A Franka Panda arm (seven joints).
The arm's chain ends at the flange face. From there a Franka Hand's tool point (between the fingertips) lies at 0.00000 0.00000 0.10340 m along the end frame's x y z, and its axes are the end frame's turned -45 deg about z.
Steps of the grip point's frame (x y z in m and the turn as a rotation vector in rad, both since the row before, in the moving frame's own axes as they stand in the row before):
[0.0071 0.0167 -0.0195 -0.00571 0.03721 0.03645]
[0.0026 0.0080 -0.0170 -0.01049 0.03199 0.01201]
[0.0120 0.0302 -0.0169 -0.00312 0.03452 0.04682]
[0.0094 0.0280 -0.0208 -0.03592 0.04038 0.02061]
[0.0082 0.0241 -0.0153 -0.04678 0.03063 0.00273]
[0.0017 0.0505 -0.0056 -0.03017 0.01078 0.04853]
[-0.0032 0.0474 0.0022 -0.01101 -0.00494 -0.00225]
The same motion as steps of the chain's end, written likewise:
[0.0137 0.0090 -0.0194 0.02227 0.03035 0.03645]
[0.0044 0.0054 -0.0169 0.01520 0.03004 0.01201]
[0.0270 0.0151 -0.0168 0.02220 0.02662 0.04682]
[0.0209 0.0134 -0.0206 0.00315 0.05395 0.02061]
[0.0172 0.0101 -0.0151 -0.01142 0.05474 0.00273]
[0.0340 0.0330 -0.0055 -0.01371 0.02896 0.04853]
[0.0308 0.0346 0.0022 -0.01128 0.00429 -0.00225]

